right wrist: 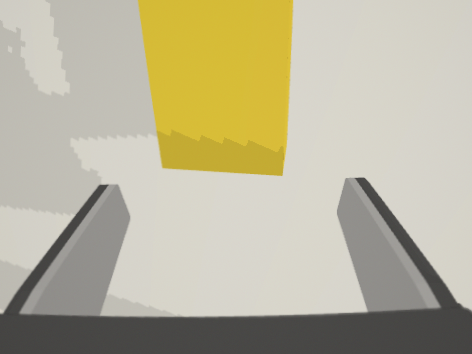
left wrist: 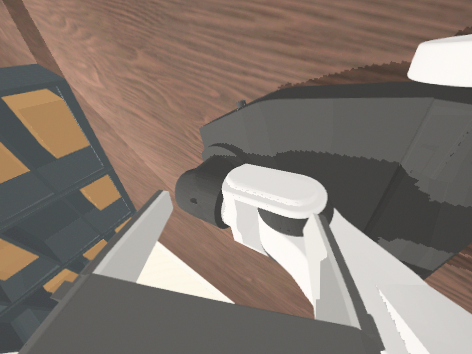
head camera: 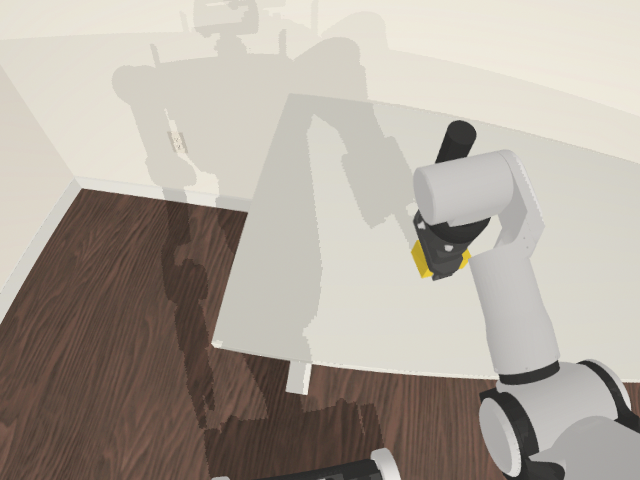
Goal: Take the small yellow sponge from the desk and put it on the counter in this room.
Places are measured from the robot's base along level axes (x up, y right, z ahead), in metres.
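Where they show: left gripper, fingertip midpoint: [left wrist: 236, 210]; right gripper, fingertip midpoint: [right wrist: 231, 198] [head camera: 428, 252].
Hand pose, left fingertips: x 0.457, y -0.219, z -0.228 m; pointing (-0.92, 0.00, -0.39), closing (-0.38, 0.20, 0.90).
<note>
After its pixels a point has its place.
The small yellow sponge [head camera: 421, 259] {z 0.459, x 0.751, y 0.297 m} [right wrist: 220, 75] {z 0.463, x 0.765, y 0.342 m} is on the white desk [head camera: 361, 320] {z 0.371, x 0.720, y 0.158 m} [right wrist: 425, 100] {z 0.361, x 0.720, y 0.331 m}; in the head camera its middle is hidden by my right gripper [head camera: 443, 266] [right wrist: 233, 195] {z 0.452, x 0.789, y 0.297 m}. That gripper is open and empty, pointing down over the desk. In the right wrist view the sponge's near end lies just beyond the fingertips, roughly centred between them. My left gripper [left wrist: 236, 210] {z -0.228, x 0.457, y -0.219 m} is open with nothing between its fingers, away from the desk. The counter cannot be made out in these views.
A wall with an outlet [head camera: 177, 142] {z 1.314, x 0.403, y -0.323 m} stands behind the desk, and dark wood floor [head camera: 118, 310] {z 0.781, x 0.000, y -0.688 m} lies left of it. A dark shelf unit [left wrist: 30, 72] {z -2.253, x 0.116, y -0.457 m} with orange-brown boxes stands at the left of the left wrist view. My dark base [left wrist: 340, 125] {z -0.180, x 0.169, y -0.179 m} is beside the left gripper.
</note>
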